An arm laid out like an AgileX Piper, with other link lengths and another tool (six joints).
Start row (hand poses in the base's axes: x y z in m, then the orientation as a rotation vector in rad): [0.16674 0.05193 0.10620 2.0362 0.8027 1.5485]
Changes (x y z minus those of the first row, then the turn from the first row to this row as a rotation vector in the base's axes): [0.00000 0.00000 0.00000 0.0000 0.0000 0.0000]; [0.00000 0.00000 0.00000 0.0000 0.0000 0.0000]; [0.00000 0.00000 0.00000 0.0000 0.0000 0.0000]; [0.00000 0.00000 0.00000 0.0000 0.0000 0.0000]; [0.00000 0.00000 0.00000 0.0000 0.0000 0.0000]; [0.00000 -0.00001 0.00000 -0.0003 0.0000 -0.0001]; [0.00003 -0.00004 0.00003 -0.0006 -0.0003 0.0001]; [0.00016 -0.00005 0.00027 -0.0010 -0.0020 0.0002]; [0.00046 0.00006 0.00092 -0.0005 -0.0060 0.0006]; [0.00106 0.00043 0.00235 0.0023 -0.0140 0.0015]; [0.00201 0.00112 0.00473 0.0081 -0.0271 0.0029]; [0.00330 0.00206 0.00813 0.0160 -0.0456 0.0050]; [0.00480 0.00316 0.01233 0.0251 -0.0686 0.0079]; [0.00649 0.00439 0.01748 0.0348 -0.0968 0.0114]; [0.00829 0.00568 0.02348 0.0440 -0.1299 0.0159]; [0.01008 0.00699 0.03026 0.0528 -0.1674 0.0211]
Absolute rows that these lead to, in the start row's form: [0.16674 0.05193 0.10620 2.0362 0.8027 1.5485]; [0.16674 0.05193 0.10620 2.0362 0.8027 1.5485]; [0.16674 0.05193 0.10620 2.0362 0.8027 1.5485]; [0.16674 0.05193 0.10620 2.0362 0.8027 1.5485]; [0.16674 0.05193 0.10620 2.0362 0.8027 1.5485]; [0.16674 0.05192 0.10620 2.0360 0.8028 1.5482]; [0.16677 0.05189 0.10623 2.0355 0.8031 1.5484]; [0.16690 0.05188 0.10647 2.0336 0.8028 1.5497]; [0.16720 0.05199 0.10712 2.0302 0.8014 1.5539]; [0.16780 0.05236 0.10855 2.0246 0.7977 1.5635]; [0.16875 0.05305 0.11093 2.0163 0.7907 1.5800]; [0.17004 0.05399 0.11433 2.0041 0.7811 1.6031]; [0.17154 0.05509 0.11853 1.9882 0.7699 1.6313]; [0.17323 0.05632 0.12368 1.9673 0.7568 1.6645]; [0.17503 0.05761 0.12968 1.9407 0.7431 1.7017]; [0.17682 0.05892 0.13646 1.9089 0.7284 1.7422]
